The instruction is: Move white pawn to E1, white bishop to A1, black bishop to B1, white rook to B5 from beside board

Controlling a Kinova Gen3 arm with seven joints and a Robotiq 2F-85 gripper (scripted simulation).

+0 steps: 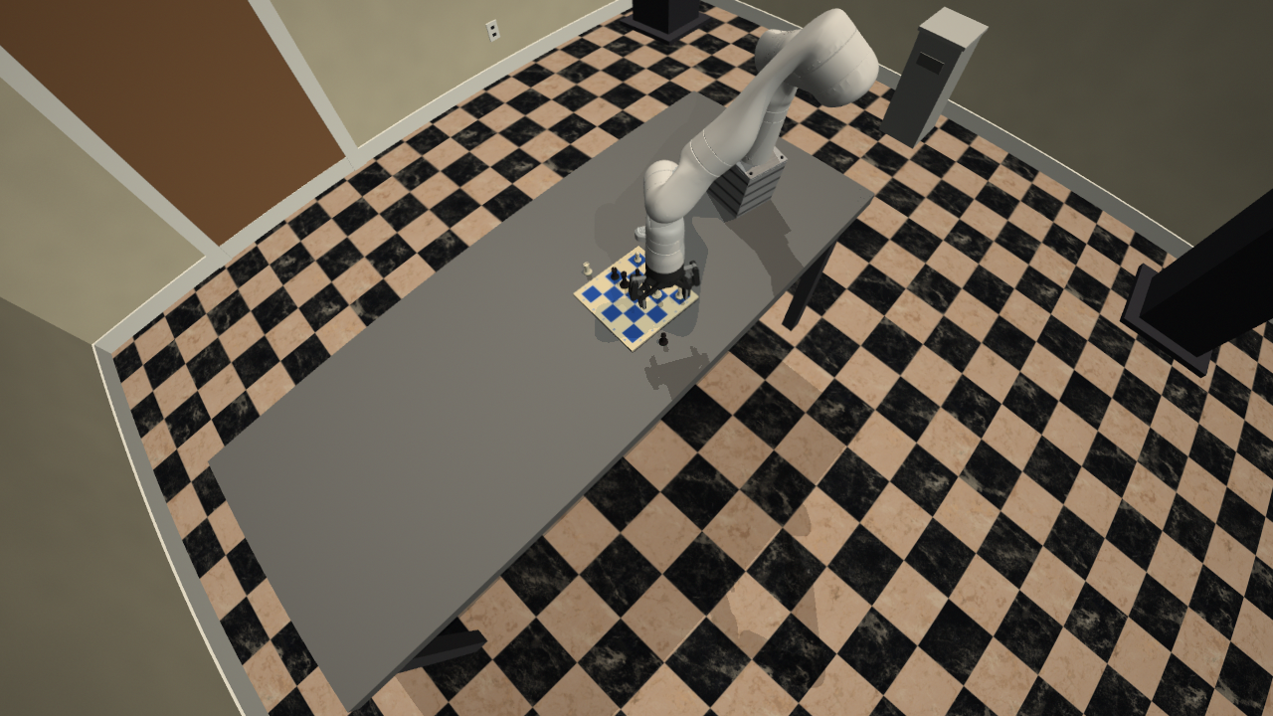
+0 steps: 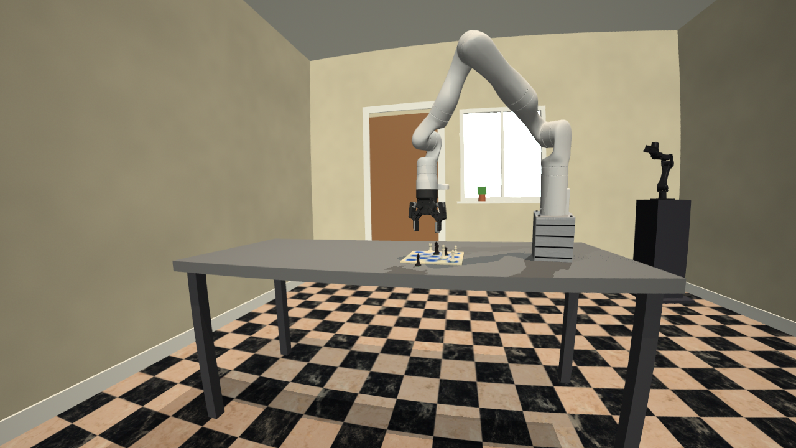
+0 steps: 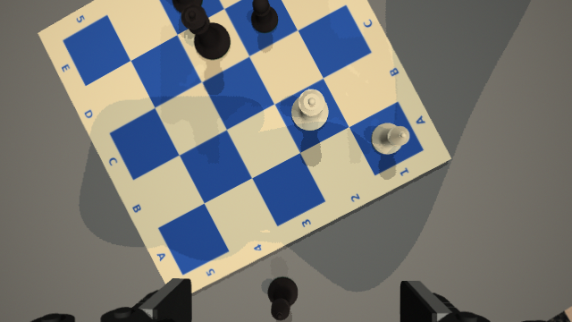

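Right now the black bishop is 30 mm ahead of my hand, 20 mm to the left of it and 100 mm below it. Also, from my hand: tall black piece: 30 mm behind, 150 mm to the right, 90 mm below; chessboard: 20 mm behind, 110 mm to the right, 120 mm below; tall white piece: 60 mm behind, 70 mm to the right, 90 mm below.
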